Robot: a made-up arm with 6 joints.
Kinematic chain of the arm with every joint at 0, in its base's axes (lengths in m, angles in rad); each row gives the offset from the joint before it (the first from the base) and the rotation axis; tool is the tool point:
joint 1: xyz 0 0 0.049 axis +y
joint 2: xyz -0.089 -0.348 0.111 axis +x
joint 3: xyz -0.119 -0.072 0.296 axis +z
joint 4: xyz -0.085 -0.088 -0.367 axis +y
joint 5: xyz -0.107 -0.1 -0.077 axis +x
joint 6: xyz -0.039 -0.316 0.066 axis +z
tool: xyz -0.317 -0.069 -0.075
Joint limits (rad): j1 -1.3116..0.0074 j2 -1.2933..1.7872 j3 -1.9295..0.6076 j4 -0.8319..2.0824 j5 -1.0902..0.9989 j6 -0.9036..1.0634
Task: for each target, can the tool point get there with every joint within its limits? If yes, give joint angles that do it. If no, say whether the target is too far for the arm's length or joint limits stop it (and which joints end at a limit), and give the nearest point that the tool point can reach.
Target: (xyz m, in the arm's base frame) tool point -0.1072 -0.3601 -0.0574
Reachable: no: joint limits stop it (at a limit: joint 1, joint 2, joint 4, joint 5, joint 6) | nearest point -0.0467 -0.5453 -0.1844 | short by 0.233 m
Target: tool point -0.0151 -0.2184 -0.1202
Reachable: no: joint limits stop it (at a limit: joint 2, joint 3, joint 5, joint 6) | nearest point -0.0345 -0.1196 -0.3376 | short by 0.240 m
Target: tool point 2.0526 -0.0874 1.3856
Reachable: no: too far | nearest point 0.3928 -0.3877 0.7115 | short by 1.816 m
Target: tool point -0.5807 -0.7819 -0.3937
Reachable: yes | joints -0.7031 -0.9368 -0.4544 -0.4494 0.3759 -0.6840
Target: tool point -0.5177 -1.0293 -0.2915
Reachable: yes | joints -0.5139 0.3345 0.2731 0.6543 0.2768 -0.2189
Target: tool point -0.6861 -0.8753 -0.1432
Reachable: yes | joints -0.7041 0.1339 -1.3306 1.7295 -0.9004 0.5306
